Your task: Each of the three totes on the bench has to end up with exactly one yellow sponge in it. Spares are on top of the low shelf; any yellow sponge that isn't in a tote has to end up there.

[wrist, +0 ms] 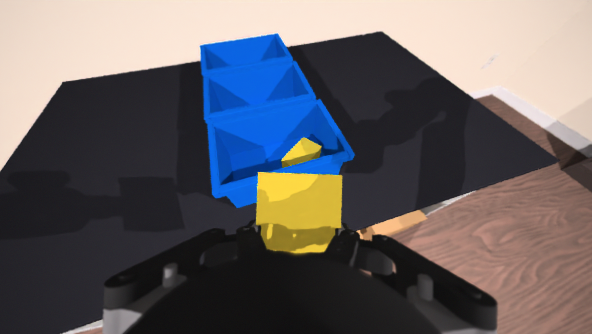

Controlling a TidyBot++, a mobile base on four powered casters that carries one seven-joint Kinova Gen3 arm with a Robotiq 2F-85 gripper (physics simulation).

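Frame: origin at the arm's base, x ahead, y left, z up, level; millimetres.
Seen in the pictures: gripper, between the fingertips: [298, 226].
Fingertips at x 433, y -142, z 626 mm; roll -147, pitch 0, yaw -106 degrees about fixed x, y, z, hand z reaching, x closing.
Offsets run from my fingertips to a thing's top centre. "pt": to the spot under its first point. Level surfaces: height alone.
My gripper [298, 226] is shut on a yellow sponge {7 mm back, 2 mm left, 54 mm up} [299, 200], which stands up from between the fingertips, in front of the nearest tote in the picture. Three blue totes stand in a row on the black bench {260 mm down} [125, 115]. The nearest tote {pt 197 mm ahead, 126 mm left, 141 mm down} [216, 165] holds one yellow sponge {236 mm ahead, 70 mm right, 212 mm down} [302, 151], tilted near its right side and partly hidden by the tote's near wall. The middle tote {457 mm ahead, 10 mm left, 140 mm down} [257, 89] and the farthest tote {674 mm ahead, 25 mm left, 140 mm down} [245, 53] show no sponge in the parts of their insides that I can see. The low shelf with the spares does not show clearly.
Shadows of the arm and gripper fall on the bench at left and right. A light orange-brown piece {274 mm ahead, 539 mm right, 752 mm down} [400, 224] shows below the bench's near right edge. The wooden floor {1022 mm down} [530, 240] lies to the right, and a pale wall [125, 30] stands behind the bench.
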